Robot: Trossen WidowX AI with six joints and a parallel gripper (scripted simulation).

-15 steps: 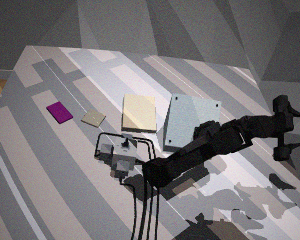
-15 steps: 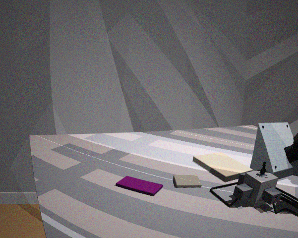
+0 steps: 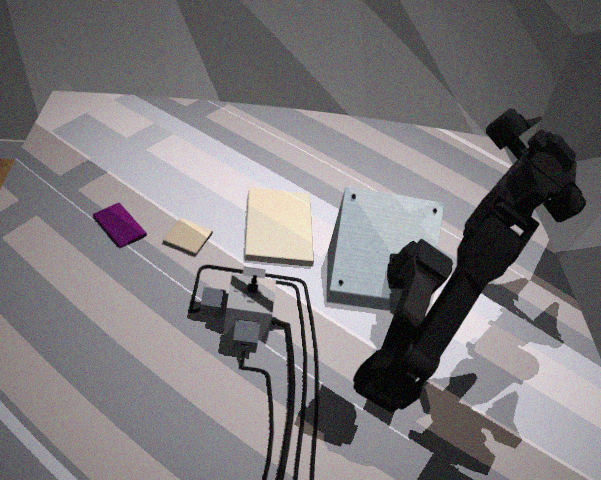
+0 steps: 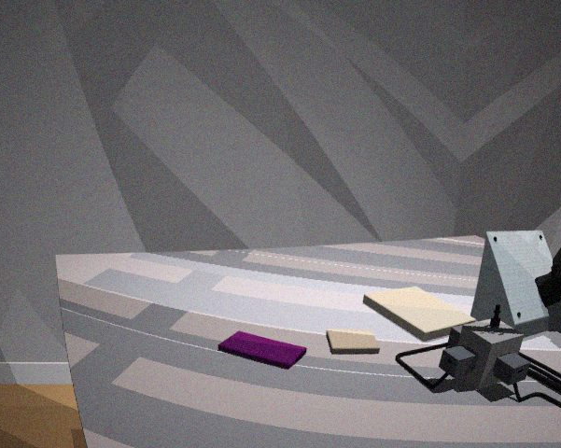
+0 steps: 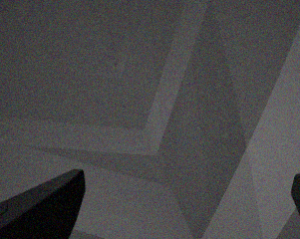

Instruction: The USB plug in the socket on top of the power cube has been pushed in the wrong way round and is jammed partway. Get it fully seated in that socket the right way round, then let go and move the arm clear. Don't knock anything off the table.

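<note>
My gripper tip is 44 cm short of the dark USB plug, 32 cm above it and 7 cm to the right of it. Also, from my gripper tip: tan tile: 57 cm ahead, 41 cm below, 12 cm to the right; purple card: 71 cm ahead, 41 cm below, 14 cm to the right; tan board: 41 cm below, 39 cm ahead, 18 cm to the right.
</note>
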